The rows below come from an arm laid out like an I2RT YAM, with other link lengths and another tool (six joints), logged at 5 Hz.
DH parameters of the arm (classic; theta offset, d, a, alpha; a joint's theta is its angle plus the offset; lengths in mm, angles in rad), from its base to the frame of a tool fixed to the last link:
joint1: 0 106.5 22.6 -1.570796
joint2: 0 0 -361.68 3.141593
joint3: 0.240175 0 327.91 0
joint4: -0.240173 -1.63 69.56 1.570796
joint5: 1.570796 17.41 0 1.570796
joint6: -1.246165 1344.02 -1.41 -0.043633
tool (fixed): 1.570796 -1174.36 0 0
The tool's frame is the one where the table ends.
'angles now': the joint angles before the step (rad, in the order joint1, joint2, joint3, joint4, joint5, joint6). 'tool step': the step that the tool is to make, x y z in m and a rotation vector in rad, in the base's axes. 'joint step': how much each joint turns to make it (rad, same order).
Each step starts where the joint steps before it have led.
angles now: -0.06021, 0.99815, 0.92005, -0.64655, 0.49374, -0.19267
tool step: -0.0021, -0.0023, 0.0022, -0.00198, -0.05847, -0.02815
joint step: 0.00689, -0.03318, -0.03620, 0.04839, 0.02589, 0.02704
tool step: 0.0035, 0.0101, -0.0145, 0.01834, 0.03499, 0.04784
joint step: 0.01012, 0.01732, -0.01720, 0.00487, -0.03963, -0.01293
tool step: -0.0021, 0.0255, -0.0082, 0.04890, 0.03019, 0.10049
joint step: 0.03401, -0.00122, -0.00514, -0.02383, -0.08167, -0.00875
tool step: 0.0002, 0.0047, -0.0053, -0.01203, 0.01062, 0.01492
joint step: 0.02179, 0.00391, -0.01006, 0.00514, 0.01317, -0.00460
